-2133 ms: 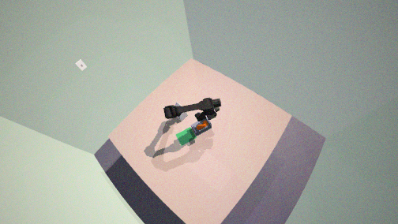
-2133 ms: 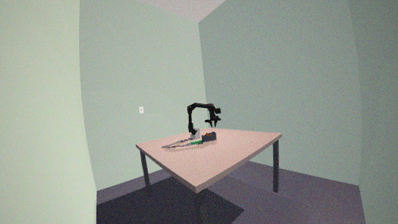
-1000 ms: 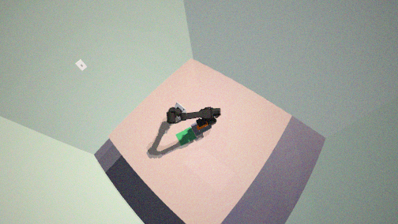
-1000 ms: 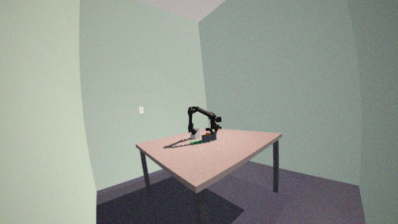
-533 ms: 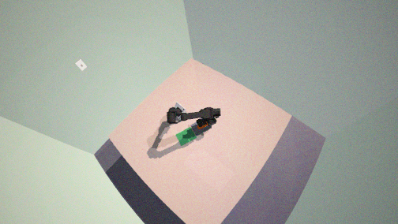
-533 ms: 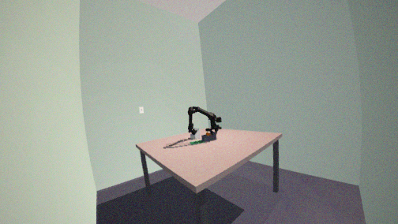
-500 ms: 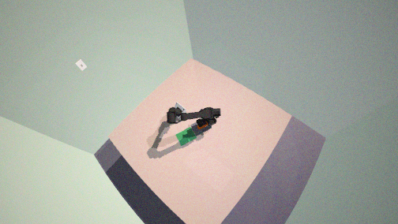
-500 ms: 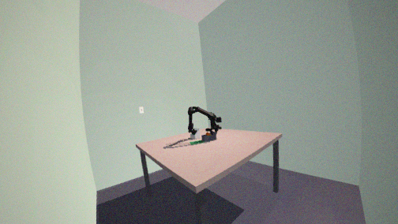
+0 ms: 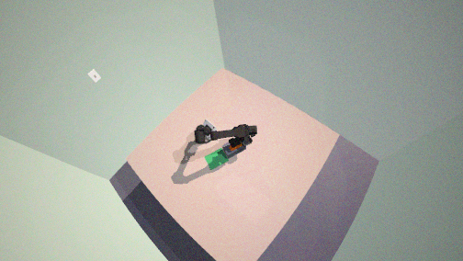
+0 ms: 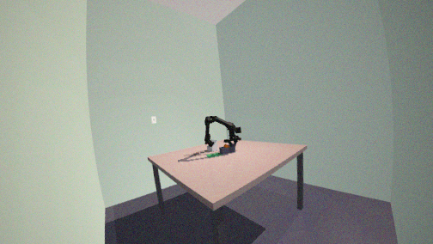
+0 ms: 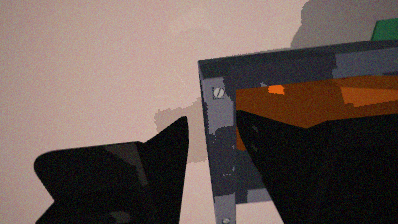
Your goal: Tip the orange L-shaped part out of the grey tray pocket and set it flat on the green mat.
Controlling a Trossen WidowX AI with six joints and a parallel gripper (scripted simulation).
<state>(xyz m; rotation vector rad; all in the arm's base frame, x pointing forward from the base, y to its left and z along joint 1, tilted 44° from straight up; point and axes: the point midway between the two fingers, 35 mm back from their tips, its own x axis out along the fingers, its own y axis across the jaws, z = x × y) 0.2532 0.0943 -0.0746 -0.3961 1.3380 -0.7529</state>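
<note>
Now: gripper tip 40 mm to the left of the orange L-shaped part and 20 mm past it. From my gripper tip the other things lie so: green mat (220 mm to the right, 60 mm below, 60 mm behind).
</note>
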